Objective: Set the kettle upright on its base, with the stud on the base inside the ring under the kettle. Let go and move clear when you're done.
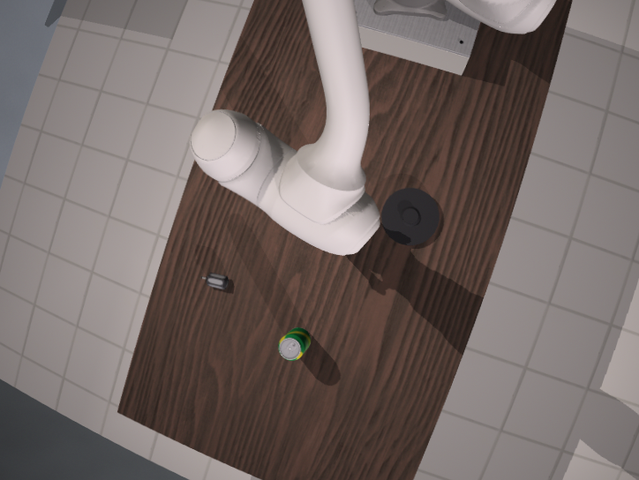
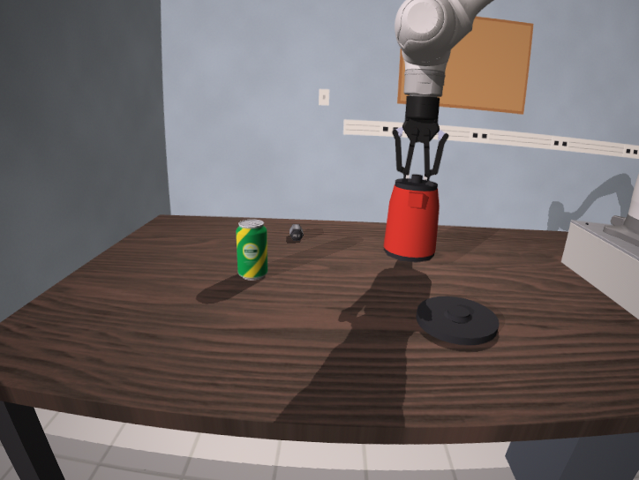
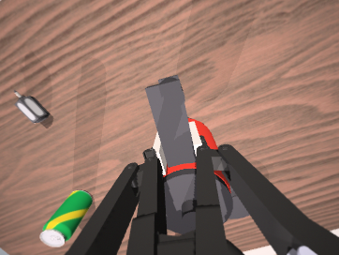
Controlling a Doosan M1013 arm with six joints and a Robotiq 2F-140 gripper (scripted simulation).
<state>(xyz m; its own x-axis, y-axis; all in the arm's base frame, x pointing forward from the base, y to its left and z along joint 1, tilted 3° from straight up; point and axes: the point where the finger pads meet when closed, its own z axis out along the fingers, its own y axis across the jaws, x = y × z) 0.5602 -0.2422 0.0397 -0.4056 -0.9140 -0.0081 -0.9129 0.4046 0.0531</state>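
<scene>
Right now my hand is 10 mm short of the red kettle, 30 mm to the right of it and 50 mm above it. From my hand the other things lie so: round black base: 20 mm ahead, 300 mm to the left, 170 mm below.
</scene>
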